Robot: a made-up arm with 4 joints.
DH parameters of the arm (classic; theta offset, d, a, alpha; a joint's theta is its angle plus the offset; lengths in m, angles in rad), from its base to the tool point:
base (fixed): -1.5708 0.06 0 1.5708
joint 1: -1.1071 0 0.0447 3.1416
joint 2: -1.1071 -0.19 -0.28 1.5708
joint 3: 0.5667 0 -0.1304 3.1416
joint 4: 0.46 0 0.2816 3.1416
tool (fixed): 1.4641 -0.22 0 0
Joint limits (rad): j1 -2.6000..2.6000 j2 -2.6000..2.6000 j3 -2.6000..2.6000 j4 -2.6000..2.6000
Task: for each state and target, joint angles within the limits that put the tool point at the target. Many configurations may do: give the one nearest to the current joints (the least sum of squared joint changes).
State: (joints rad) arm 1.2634 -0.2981 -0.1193 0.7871
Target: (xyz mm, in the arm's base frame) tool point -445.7 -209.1 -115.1
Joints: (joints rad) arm 1.3276 0.1168 0.4001 1.0617
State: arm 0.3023 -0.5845 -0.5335 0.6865
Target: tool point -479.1 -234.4 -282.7
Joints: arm 0.6172 -0.8737 -0.3595 0.9454
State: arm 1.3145 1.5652 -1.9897 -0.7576
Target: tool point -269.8 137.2 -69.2
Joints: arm 1.4172 2.0263 -2.3253 -1.3881
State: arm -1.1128 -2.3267 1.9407 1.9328
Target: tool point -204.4 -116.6 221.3
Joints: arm -0.2577 -2.6000 1.7018 1.4999
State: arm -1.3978 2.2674 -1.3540 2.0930
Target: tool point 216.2 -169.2 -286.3
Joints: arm -2.1305 2.6000 -2.0367 2.5910
